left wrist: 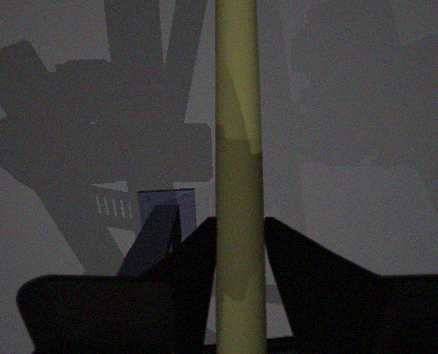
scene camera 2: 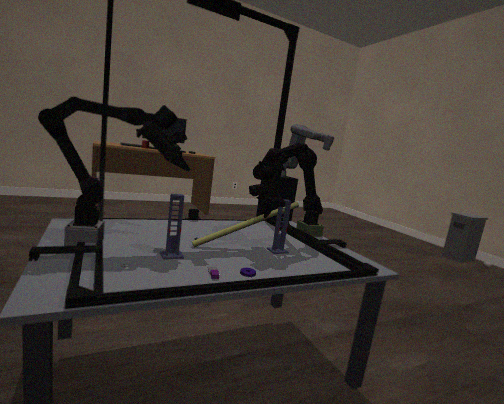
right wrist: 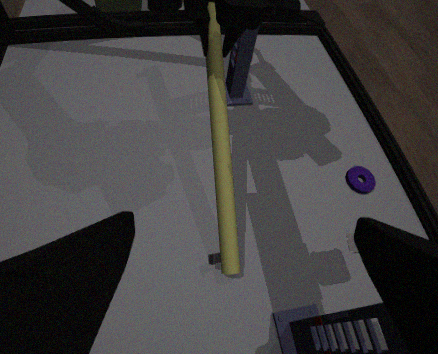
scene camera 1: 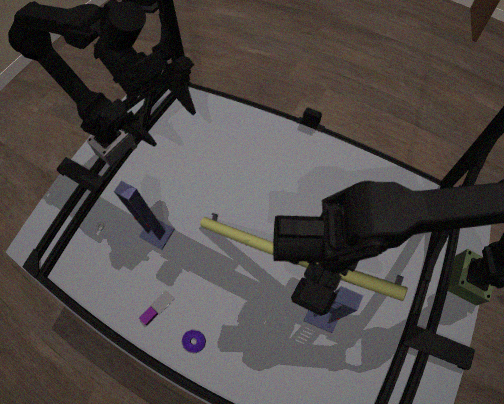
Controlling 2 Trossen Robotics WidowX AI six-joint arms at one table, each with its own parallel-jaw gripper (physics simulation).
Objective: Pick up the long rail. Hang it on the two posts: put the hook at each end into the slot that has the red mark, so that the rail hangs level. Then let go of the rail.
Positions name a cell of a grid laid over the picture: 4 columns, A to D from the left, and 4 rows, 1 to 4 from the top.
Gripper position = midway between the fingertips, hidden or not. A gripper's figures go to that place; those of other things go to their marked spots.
Labels:
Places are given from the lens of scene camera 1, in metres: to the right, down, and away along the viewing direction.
my left gripper (scene camera 1: C3): 0.13, 0.12, 0.57
my right gripper (scene camera 1: B2): -0.13, -0.12, 0.52
long yellow rail (scene camera 1: D3): 0.24, 0.15, 0.47

